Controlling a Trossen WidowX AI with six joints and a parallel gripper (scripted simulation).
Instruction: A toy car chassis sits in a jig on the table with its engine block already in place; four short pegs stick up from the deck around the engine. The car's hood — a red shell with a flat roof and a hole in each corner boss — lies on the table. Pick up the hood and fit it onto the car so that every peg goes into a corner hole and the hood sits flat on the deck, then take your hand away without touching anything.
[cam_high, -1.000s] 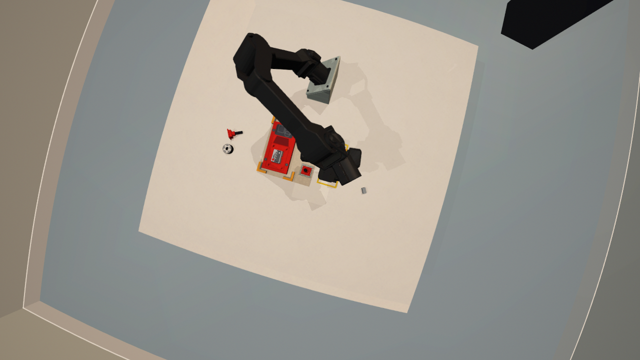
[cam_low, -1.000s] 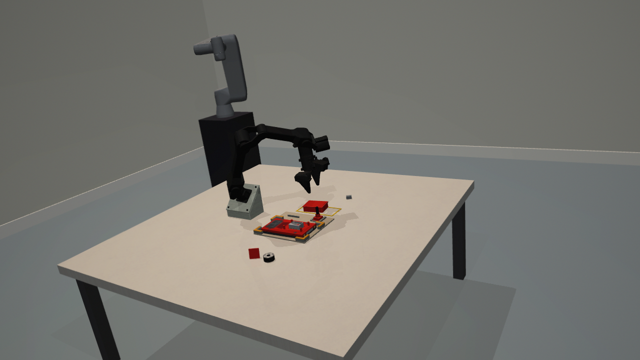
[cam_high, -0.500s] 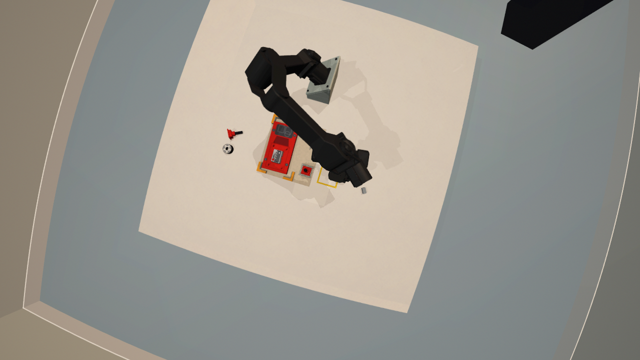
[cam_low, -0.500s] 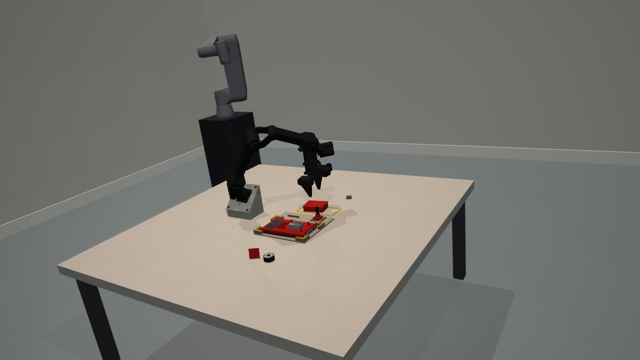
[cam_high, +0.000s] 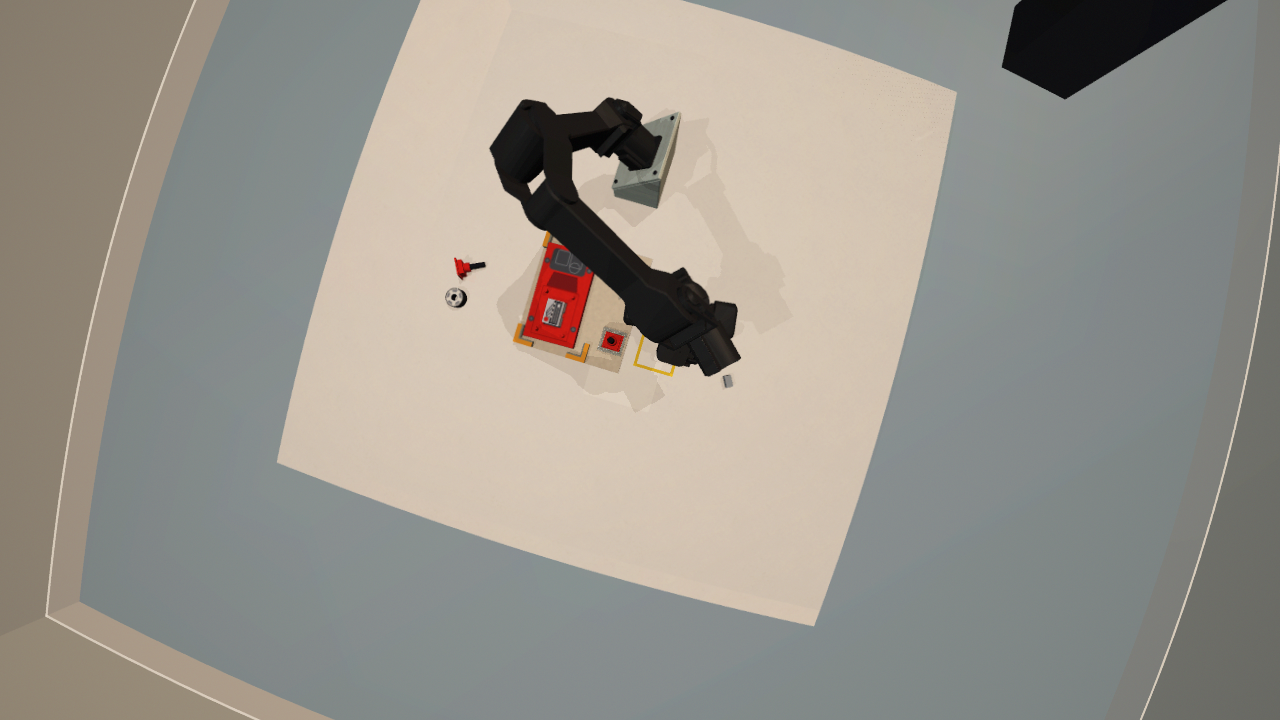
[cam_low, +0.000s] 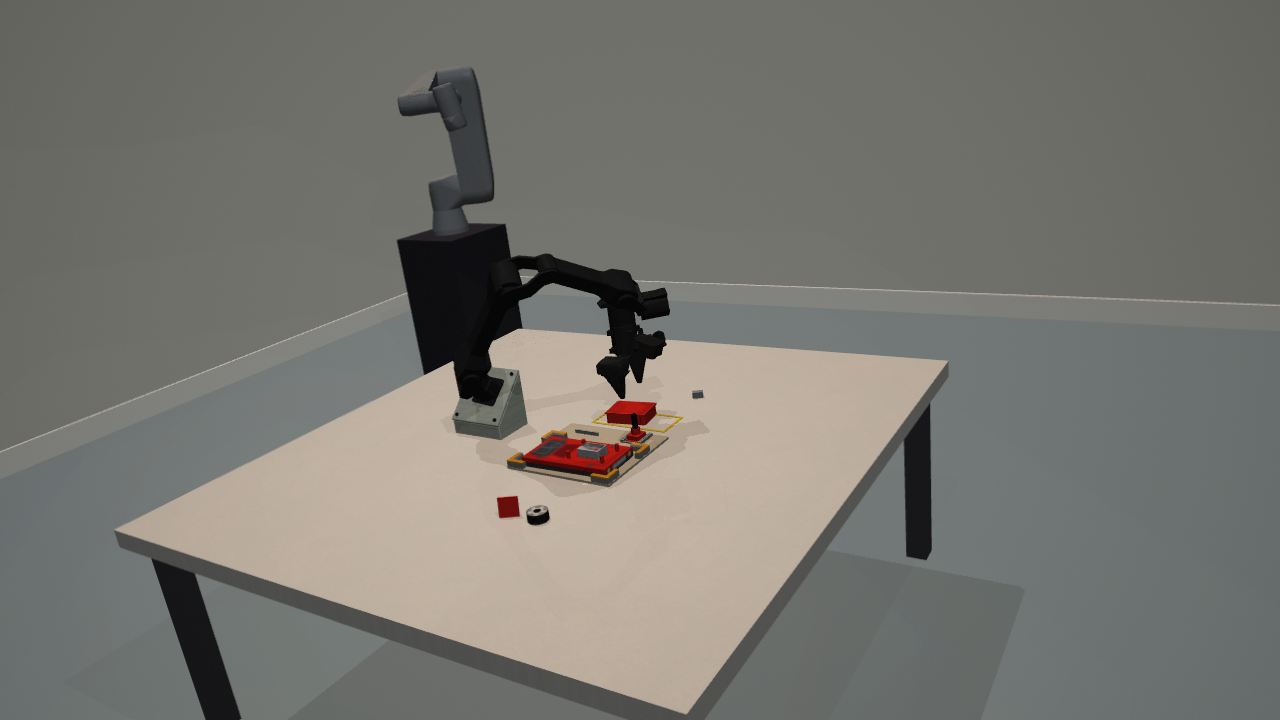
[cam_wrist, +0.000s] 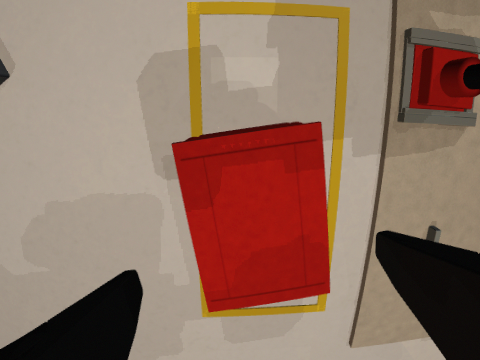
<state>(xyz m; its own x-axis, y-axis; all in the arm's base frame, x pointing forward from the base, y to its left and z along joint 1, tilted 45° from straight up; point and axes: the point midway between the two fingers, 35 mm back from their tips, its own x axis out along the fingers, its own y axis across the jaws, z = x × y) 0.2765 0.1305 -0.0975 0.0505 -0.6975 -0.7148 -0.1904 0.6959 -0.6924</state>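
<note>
Now: gripper tip 5 cm above the red hood. Also, from my gripper tip: grey engine block: 23 cm to the right, 6 cm ahead, 4 cm below; grey holder: 11 cm to the right, 8 cm ahead, 3 cm below; wheel: 45 cm to the right, 10 cm ahead, 6 cm below.
</note>
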